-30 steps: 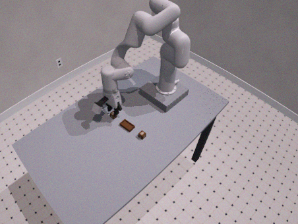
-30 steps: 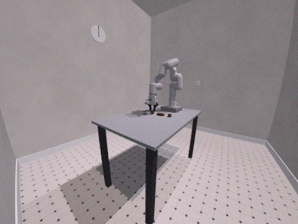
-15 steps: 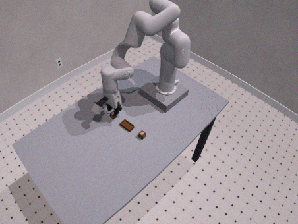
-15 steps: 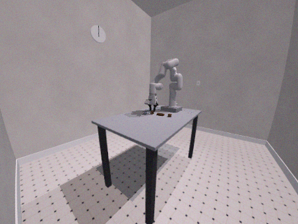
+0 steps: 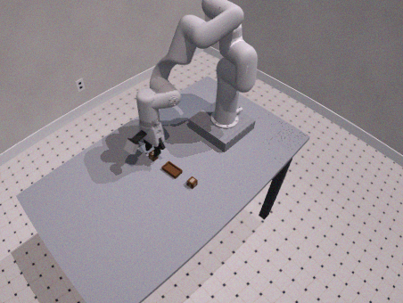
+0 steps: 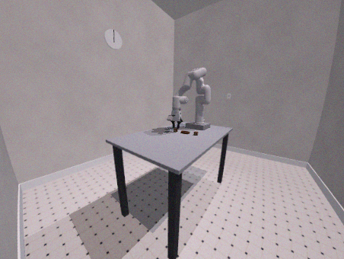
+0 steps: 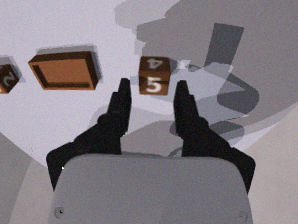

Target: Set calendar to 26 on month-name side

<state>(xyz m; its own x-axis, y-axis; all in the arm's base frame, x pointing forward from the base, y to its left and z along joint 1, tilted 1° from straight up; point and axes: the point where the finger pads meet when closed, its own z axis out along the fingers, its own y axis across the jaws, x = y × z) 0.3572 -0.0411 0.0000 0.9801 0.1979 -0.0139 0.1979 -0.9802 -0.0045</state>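
The brown wooden tray lies 100 mm to the left of my hand, 50 mm below it and 20 mm behind it. Also, from my hand: brown cube (210 mm to the left, 40 mm below, 40 mm behind).
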